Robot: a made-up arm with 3 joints. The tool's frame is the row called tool.
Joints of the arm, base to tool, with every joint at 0 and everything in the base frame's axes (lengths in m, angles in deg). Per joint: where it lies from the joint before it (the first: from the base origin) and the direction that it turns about. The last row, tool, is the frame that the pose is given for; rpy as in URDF.
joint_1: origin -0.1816 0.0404 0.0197 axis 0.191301 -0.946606 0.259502
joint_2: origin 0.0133 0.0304 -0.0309 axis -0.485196 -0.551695 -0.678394
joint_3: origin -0.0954 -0.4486 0.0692 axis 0 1 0
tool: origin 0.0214 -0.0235 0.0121 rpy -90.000 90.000 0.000
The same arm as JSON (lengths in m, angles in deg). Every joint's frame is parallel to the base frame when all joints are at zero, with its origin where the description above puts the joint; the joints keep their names.
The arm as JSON. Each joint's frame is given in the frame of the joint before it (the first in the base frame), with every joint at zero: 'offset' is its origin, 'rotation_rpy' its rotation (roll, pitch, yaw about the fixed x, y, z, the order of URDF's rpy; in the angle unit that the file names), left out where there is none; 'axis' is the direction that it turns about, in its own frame. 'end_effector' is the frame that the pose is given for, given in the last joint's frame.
{"length_unit": "m", "angle_unit": "deg", "chain": [
  {"id": "joint_1", "offset": [-0.1816, 0.0404, 0.0197], "axis": [0.191301, -0.946606, 0.259502]},
  {"id": "joint_2", "offset": [0.0133, 0.0304, -0.0309], "axis": [-0.485196, -0.551695, -0.678394]},
  {"id": "joint_3", "offset": [-0.0954, -0.4486, 0.0692], "axis": "+y"}
], "end_effector": {"offset": [0.0214, -0.0235, 0.0121], "rotation_rpy": [-90.0, 90.0, 0.0]}}

